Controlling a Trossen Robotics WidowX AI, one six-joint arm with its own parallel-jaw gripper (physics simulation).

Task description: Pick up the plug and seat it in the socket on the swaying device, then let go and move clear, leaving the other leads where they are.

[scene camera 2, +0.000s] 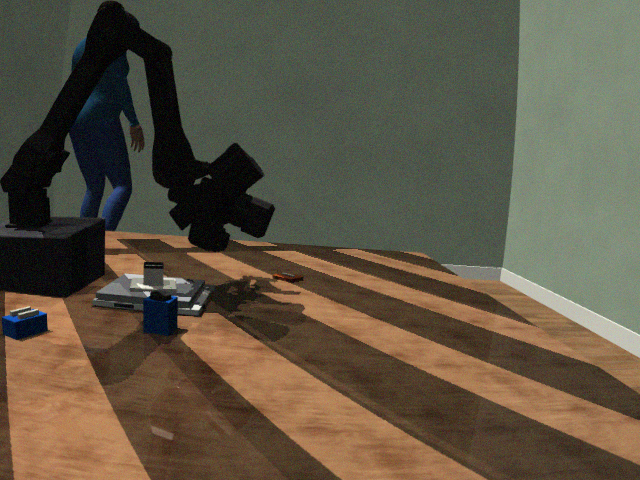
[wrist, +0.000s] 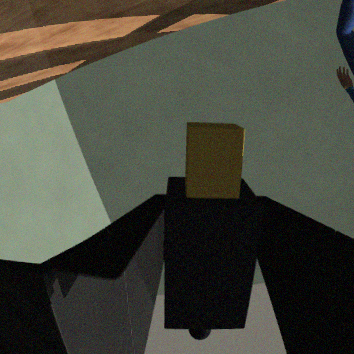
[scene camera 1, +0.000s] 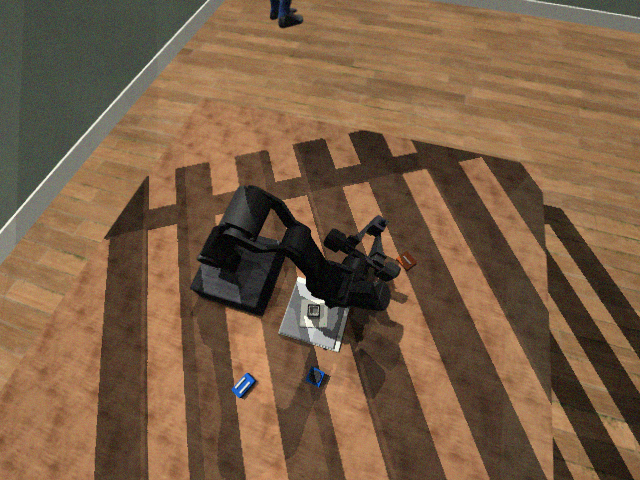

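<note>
My gripper (scene camera 1: 378, 224) (wrist: 209, 207) is shut on the plug (wrist: 210, 260), a black block with a gold-coloured prong (wrist: 214, 161) sticking out beyond the fingers. It holds the plug in the air, pointing away towards the far wall, to the far side of the device in scene camera 1. In scene camera 2 the arm hides the fingertips and the plug. The device (scene camera 1: 330, 338) (scene camera 2: 116, 294), a flat grey and white slab, lies beside the arm's base. Its socket (scene camera 1: 313, 310) (scene camera 2: 153, 273) is a small upright square box with a dark opening on top.
A blue lead with two pale bars (scene camera 1: 243, 385) (scene camera 2: 24, 325), a blue lead with a dark round top (scene camera 1: 315, 377) (scene camera 2: 160, 315) and a flat orange lead (scene camera 1: 406, 260) (scene camera 2: 287, 277) lie around the device. A person (scene camera 1: 290, 19) (scene camera 2: 103, 118) stands behind. Striped shadows cross the table.
</note>
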